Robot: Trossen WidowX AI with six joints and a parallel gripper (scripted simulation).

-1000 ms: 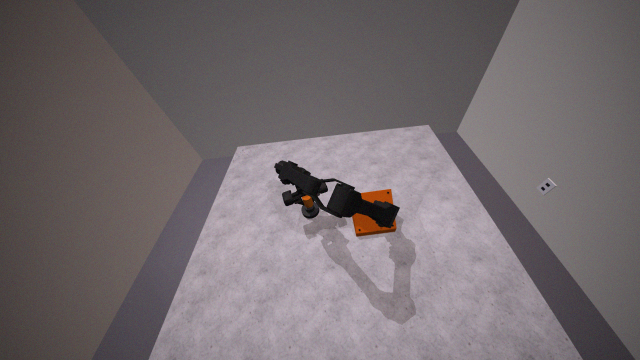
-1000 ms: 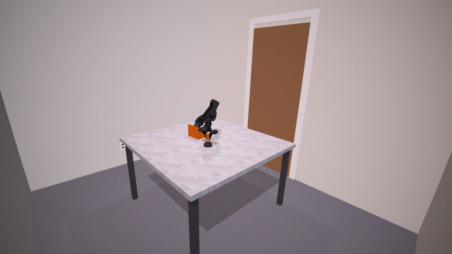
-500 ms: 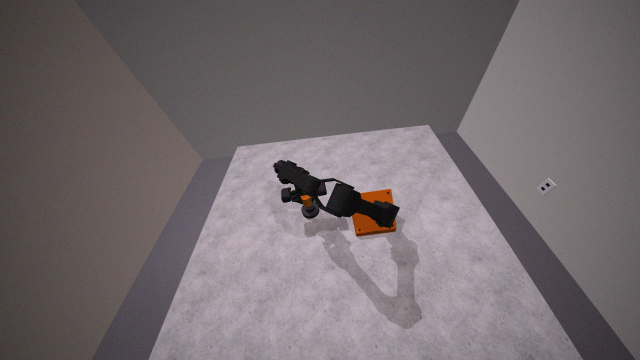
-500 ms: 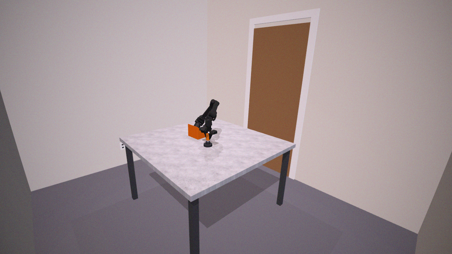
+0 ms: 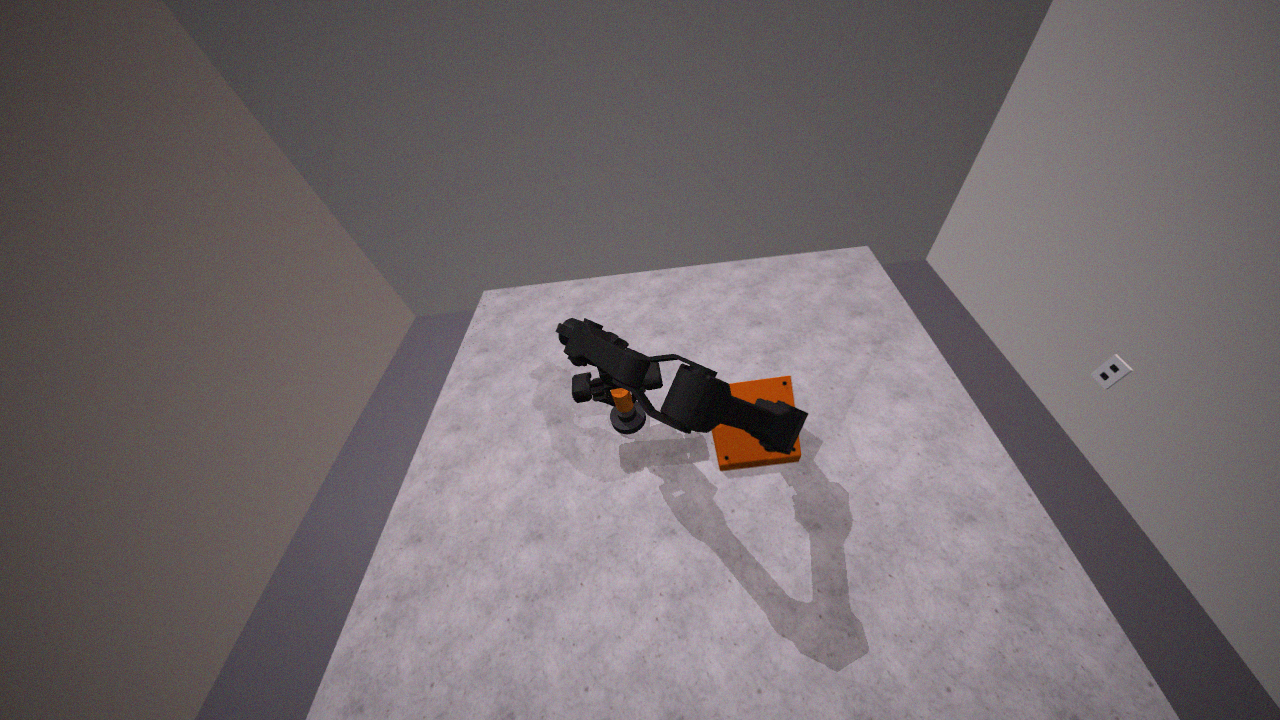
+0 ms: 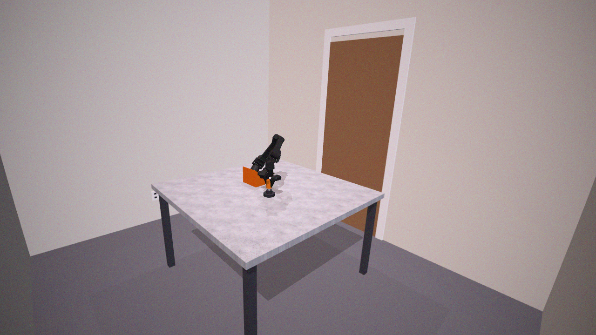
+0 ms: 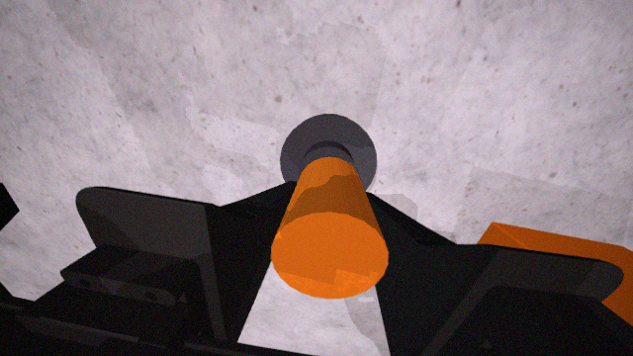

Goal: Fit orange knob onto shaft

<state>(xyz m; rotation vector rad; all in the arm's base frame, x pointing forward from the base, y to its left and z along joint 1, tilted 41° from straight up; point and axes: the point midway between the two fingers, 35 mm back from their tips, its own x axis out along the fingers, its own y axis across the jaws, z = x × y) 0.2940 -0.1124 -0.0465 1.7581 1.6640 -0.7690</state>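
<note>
My gripper tip is 4 cm below the orange knob. The rest, counted from my gripper tip: round pedestal 4 cm below.
</note>
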